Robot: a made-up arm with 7 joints.
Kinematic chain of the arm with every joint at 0, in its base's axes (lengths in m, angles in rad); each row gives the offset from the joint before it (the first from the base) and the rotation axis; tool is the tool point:
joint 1: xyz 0 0.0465 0 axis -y
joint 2: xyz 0 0.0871 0 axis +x
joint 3: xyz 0 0 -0.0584 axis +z
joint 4: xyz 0 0 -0.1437 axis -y
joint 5: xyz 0 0 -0.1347 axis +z
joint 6: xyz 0 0 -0.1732 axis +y
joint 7: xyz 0 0 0 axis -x
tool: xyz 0 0 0
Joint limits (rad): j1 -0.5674..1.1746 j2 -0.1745..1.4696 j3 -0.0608..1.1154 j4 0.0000..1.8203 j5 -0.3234..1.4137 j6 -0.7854..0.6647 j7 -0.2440..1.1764
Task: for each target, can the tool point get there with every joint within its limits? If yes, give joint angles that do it. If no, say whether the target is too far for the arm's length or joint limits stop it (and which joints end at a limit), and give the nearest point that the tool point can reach.
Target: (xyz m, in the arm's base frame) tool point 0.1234 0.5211 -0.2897
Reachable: yes | joints -0.0004 0.8834 0.1762 0.4195 0.6031 0.4174 0.5383
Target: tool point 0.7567 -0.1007 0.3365
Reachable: no: too far | nearest point 0.4334 0.0538 0.0976 | short by 0.431 m
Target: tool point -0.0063 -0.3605 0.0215
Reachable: no: joint limits stop it (at a limit: joint 1, joint 2, joint 3, joint 4) | nearest point 0.2266 0.0939 0.2280 | short by 0.551 m
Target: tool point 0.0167 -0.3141 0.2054
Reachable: no: joint limits stop it (at a limit: joint 1, joint 2, joint 3, joint 4) | nearest point 0.2266 0.0939 0.2280 | short by 0.459 m
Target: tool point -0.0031 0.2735 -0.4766
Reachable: yes | joints -0.2757 0.1773 0.4206 0.4680 0.5013 -0.4020 0.1468
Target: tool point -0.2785 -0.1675 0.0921
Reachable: no: joint limits stop it (at a limit: joint 1, joint 2, joint 3, joint 4) | nearest point -0.1835 0.2861 0.2190 | short by 0.480 m
